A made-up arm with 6 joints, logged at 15 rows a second.
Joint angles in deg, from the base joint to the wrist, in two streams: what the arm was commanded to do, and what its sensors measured. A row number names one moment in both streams.
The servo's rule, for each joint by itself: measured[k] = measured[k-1] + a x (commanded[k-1-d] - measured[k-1]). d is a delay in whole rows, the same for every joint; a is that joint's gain. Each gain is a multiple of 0.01, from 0.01 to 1. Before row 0 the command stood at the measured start. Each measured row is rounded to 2 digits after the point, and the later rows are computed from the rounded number. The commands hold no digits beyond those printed.
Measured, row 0:
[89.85 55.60 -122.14 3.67 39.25 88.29]
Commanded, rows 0 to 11:
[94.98 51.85 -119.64 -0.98 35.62 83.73]
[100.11 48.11 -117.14 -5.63 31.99 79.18]
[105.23 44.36 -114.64 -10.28 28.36 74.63]
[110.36 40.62 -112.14 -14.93 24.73 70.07]
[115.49 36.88 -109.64 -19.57 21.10 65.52]
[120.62 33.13 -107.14 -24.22 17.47 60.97]
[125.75 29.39 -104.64 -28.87 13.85 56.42]
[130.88 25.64 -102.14 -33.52 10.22 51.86]
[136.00 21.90 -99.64 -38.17 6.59 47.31]
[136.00 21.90 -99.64 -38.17 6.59 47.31]
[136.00 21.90 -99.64 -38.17 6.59 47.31]
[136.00 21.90 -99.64 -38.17 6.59 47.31]
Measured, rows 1 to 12:
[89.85 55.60 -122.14 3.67 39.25 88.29]
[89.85 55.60 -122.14 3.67 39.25 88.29]
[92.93 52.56 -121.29 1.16 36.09 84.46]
[97.24 48.96 -119.88 -2.51 32.52 80.02]
[102.03 45.23 -118.10 -6.71 28.90 75.49]
[107.03 41.50 -116.07 -11.15 25.27 70.94]
[112.11 37.76 -113.88 -15.70 21.64 66.39]
[117.22 34.01 -111.59 -20.30 18.01 61.84]
[122.34 30.27 -109.23 -24.93 14.39 57.29]
[127.46 26.52 -106.82 -29.57 10.76 52.73]
[132.58 22.78 -104.38 -34.21 7.13 48.18]
[134.63 22.07 -102.77 -36.35 6.66 47.45]
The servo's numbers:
d 2
a 0.60 0.81 0.34 0.54 0.87 0.84

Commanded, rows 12 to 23:
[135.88 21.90 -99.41 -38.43 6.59 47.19]
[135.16 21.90 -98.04 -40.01 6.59 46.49]
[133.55 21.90 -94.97 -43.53 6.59 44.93]
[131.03 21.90 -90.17 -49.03 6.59 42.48]
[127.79 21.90 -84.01 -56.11 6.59 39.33]
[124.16 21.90 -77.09 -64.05 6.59 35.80]
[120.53 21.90 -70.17 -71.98 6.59 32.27]
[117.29 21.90 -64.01 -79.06 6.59 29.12]
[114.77 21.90 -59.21 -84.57 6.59 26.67]
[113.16 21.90 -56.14 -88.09 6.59 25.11]
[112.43 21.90 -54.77 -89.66 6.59 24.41]
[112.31 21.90 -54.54 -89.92 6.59 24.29]
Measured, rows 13 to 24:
[135.45 21.93 -101.71 -37.33 6.60 47.33]
[135.78 21.91 -101.01 -37.78 6.59 47.31]
[135.84 21.90 -100.47 -38.13 6.59 47.21]
[135.43 21.90 -99.64 -39.15 6.59 46.61]
[134.30 21.90 -98.05 -41.52 6.59 45.20]
[132.34 21.90 -95.37 -45.58 6.59 42.92]
[129.61 21.90 -91.51 -51.27 6.59 39.90]
[126.34 21.90 -86.61 -58.17 6.59 36.46]
[122.85 21.90 -81.02 -65.63 6.59 32.94]
[119.51 21.90 -75.24 -72.88 6.59 29.73]
[116.67 21.90 -69.79 -79.19 6.59 27.16]
[114.56 21.90 -65.15 -84.00 6.59 25.44]

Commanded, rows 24 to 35:
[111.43 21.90 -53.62 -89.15 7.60 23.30]
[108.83 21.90 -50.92 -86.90 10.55 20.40]
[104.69 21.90 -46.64 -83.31 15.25 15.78]
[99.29 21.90 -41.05 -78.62 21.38 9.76]
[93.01 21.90 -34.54 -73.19 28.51 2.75]
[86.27 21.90 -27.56 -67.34 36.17 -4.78]
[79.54 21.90 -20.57 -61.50 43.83 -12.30]
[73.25 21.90 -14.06 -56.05 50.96 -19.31]
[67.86 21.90 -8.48 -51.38 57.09 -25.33]
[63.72 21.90 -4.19 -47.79 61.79 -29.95]
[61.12 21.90 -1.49 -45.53 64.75 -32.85]
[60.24 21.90 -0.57 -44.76 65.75 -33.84]
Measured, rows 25 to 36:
[113.28 21.90 -61.62 -87.06 6.59 24.57]
[112.70 21.90 -59.21 -88.60 6.59 24.33]
[111.94 21.90 -57.31 -88.90 7.47 23.46]
[110.07 21.90 -55.14 -87.82 10.15 20.89]
[106.84 21.90 -52.25 -85.38 14.59 16.60]
[102.31 21.90 -48.44 -81.73 20.50 10.85]
[96.73 21.90 -43.71 -77.12 27.47 4.05]
[90.45 21.90 -38.22 -71.84 35.04 -3.37]
[83.90 21.90 -32.22 -66.26 42.69 -10.87]
[77.51 21.90 -26.05 -60.75 49.88 -17.96]
[71.72 21.90 -20.08 -55.69 56.15 -24.15]
[66.92 21.90 -14.68 -51.42 61.06 -29.02]

